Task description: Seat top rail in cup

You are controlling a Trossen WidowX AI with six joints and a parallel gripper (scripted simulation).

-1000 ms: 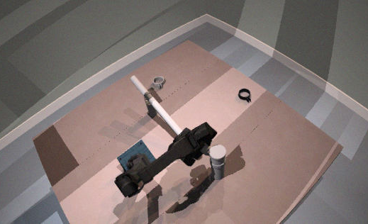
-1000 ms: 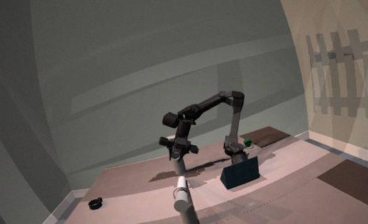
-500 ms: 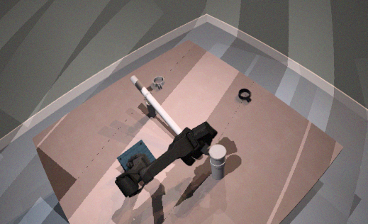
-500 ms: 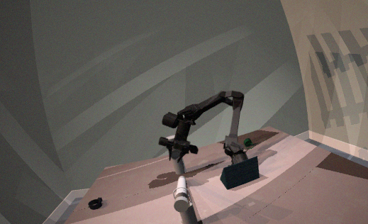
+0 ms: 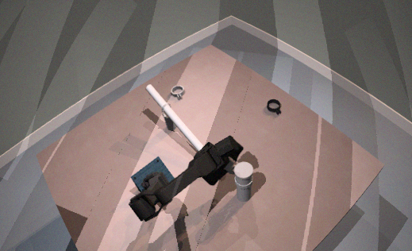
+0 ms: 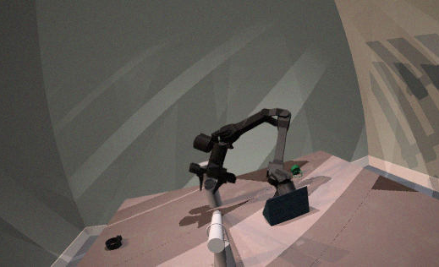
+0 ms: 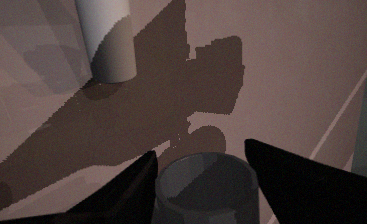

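My gripper tip is now 2 cm past the rail-end cup, 2 cm to the left of it and 3 cm below it.
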